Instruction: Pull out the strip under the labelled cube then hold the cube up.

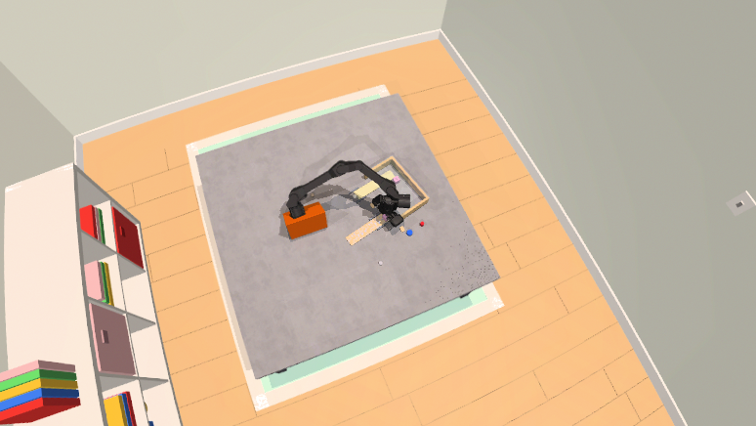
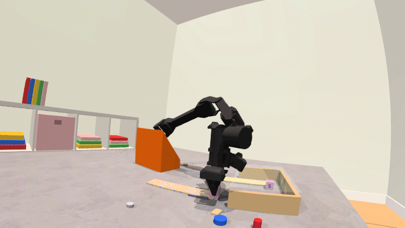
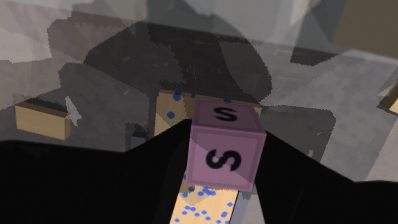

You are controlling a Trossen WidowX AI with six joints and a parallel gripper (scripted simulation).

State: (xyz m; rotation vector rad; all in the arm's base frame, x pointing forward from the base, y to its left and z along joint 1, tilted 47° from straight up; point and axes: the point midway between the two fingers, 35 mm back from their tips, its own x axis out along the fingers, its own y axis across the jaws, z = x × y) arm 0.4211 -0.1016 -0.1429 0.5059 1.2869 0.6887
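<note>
The tan tile is 9 cm to the right of my gripper tip, 4 cm ahead of it and 1 cm below it. The rest, counted from my gripper tip: red cylinder (15 cm ahead, 12 cm to the right); then blue disc (13 cm to the right, 6 cm ahead, 1 cm below).
</note>
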